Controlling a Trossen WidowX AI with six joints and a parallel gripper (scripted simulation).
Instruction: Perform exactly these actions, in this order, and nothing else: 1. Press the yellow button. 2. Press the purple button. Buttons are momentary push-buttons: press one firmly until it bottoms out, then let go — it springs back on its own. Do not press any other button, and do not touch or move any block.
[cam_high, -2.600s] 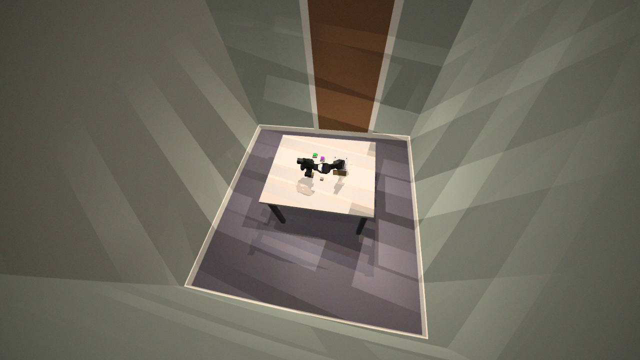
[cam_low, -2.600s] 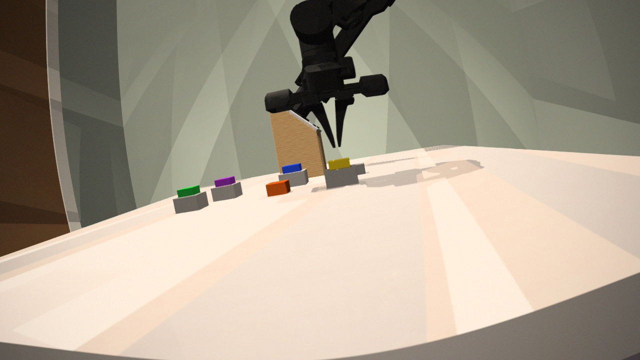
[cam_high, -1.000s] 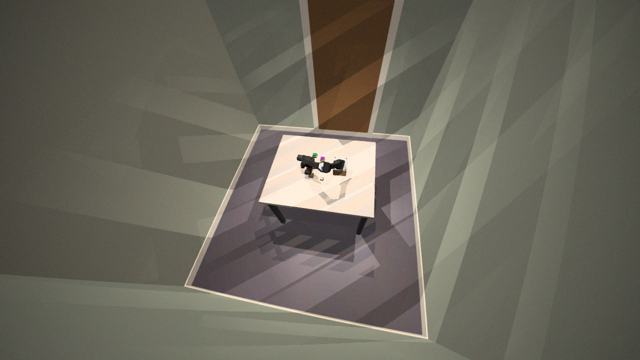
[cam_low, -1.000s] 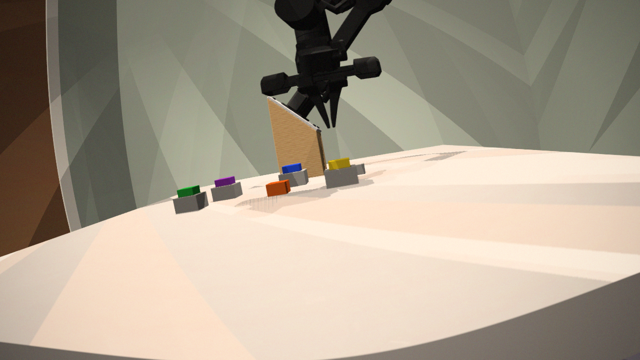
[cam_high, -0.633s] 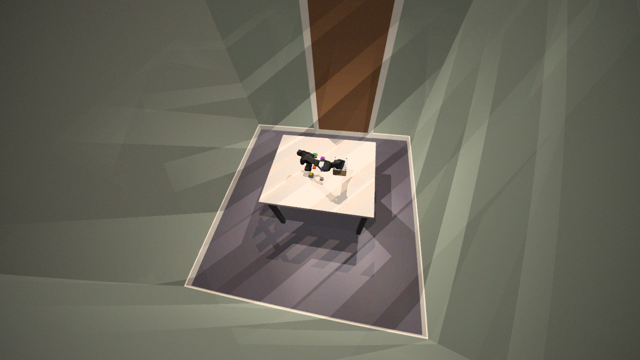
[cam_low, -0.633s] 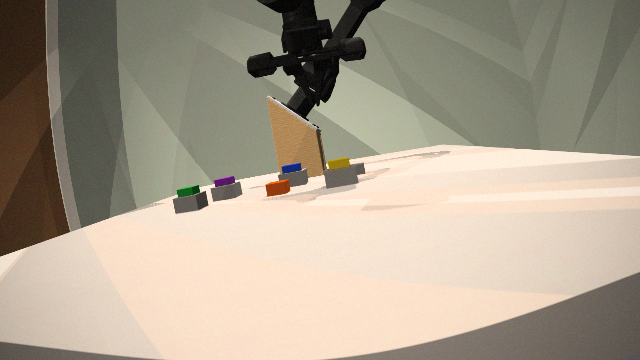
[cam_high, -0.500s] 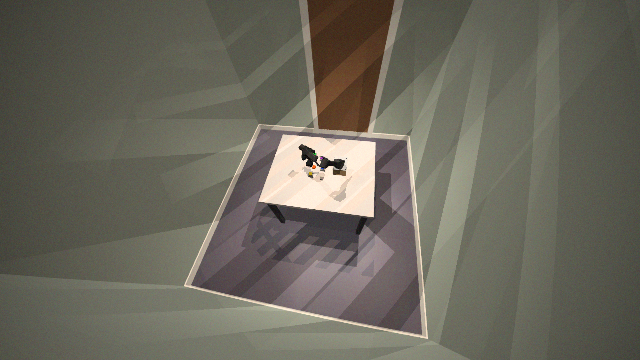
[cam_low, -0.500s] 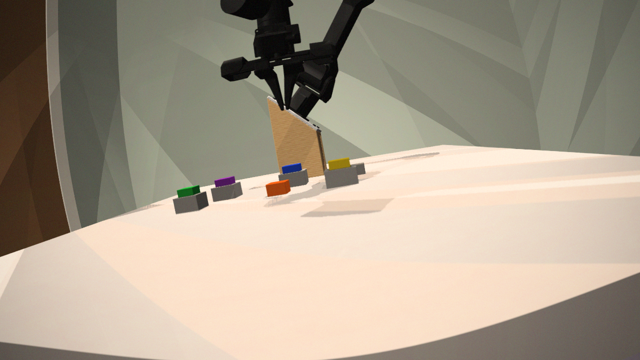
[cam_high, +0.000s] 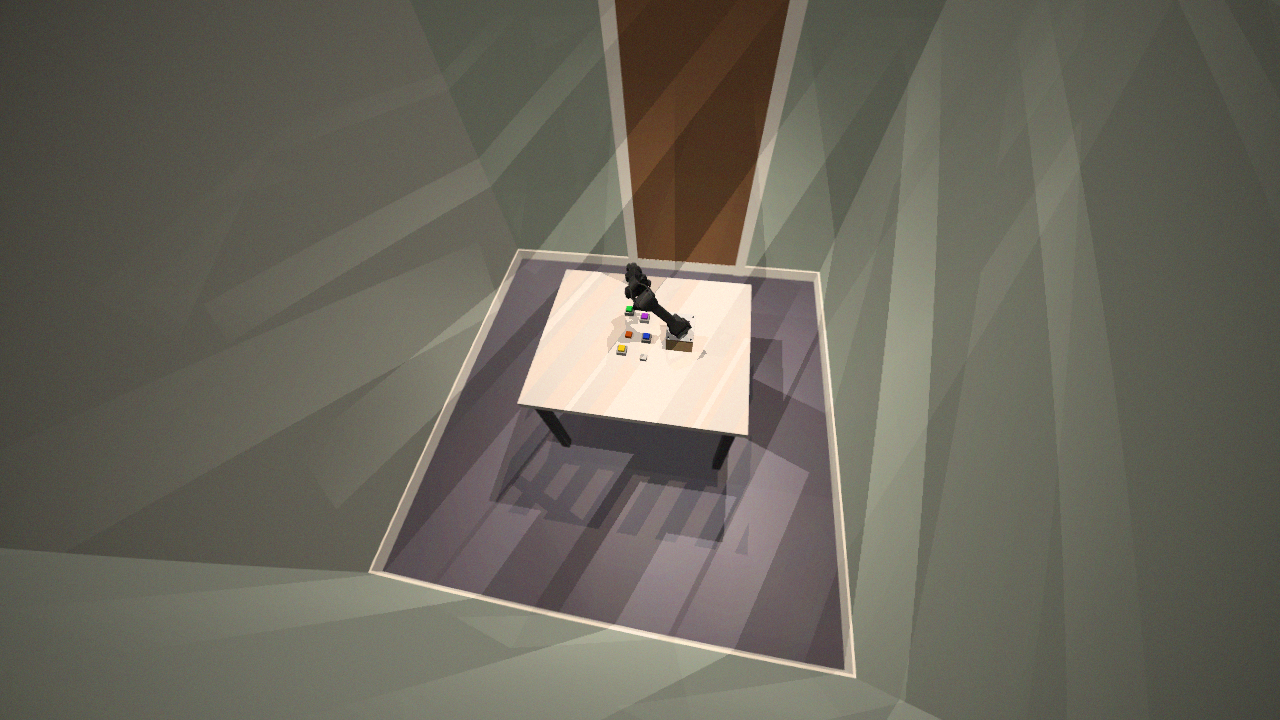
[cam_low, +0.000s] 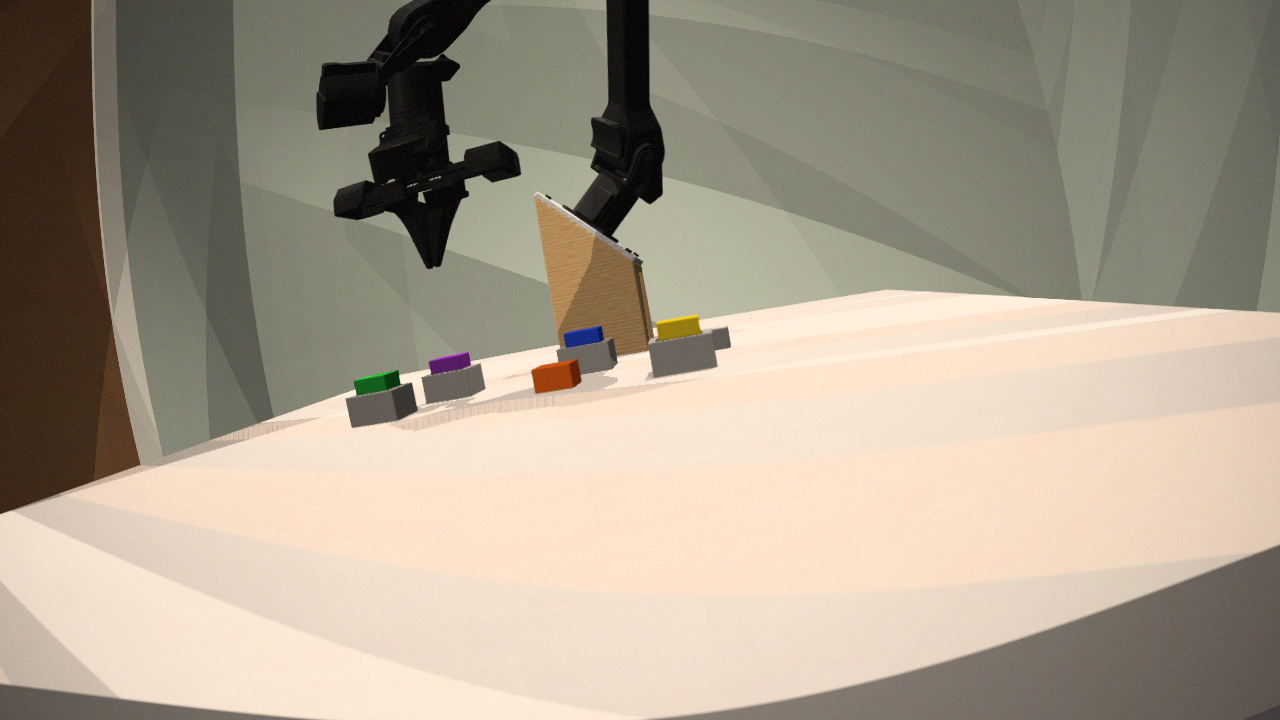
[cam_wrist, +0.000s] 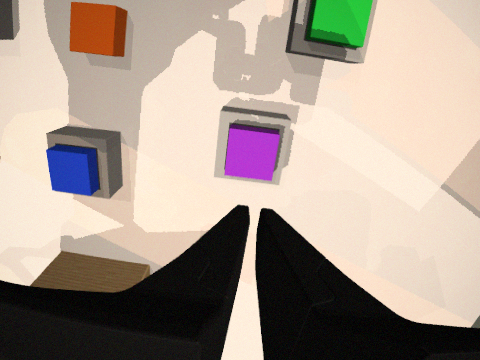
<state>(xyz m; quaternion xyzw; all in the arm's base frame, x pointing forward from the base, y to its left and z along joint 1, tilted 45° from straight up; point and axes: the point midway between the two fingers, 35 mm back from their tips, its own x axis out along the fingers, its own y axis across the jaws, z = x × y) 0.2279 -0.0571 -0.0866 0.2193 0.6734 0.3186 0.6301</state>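
My gripper tip is now 90 mm above the purple button. Also, from my gripper tip: green button 90 mm below, 90 mm ahead, 30 mm to the right; blue button 120 mm to the left, 90 mm below, 50 mm behind; orange block 120 mm to the left, 110 mm below, 50 mm ahead.
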